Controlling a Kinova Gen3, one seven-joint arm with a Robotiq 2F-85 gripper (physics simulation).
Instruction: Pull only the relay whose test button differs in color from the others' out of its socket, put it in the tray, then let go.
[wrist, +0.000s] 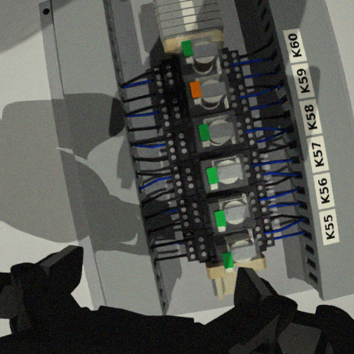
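The relay with the orange test button (213, 91) sits upright in its socket, second from the top of the row and roughly level with the K59 label. The other relays have green buttons: one (203, 54) sits above it, one (220, 131) directly below it, and several more continue down to the lowest (243, 250). My gripper (158, 274) is open and empty, with its fingers wide apart at the bottom of the view. The right fingertip shows near the lowest relay; the orange-button relay is well up the view from both fingers. The tray does not show.
Grey wire ducts (92, 150) (300, 200) flank the row, with black and blue wires running to the sockets. Grey terminal blocks (172, 20) stand above the top relay. A beige end stop (215, 271) is at the lower end. Labels K55 (329, 227) to K60 (294, 46) line the right duct.
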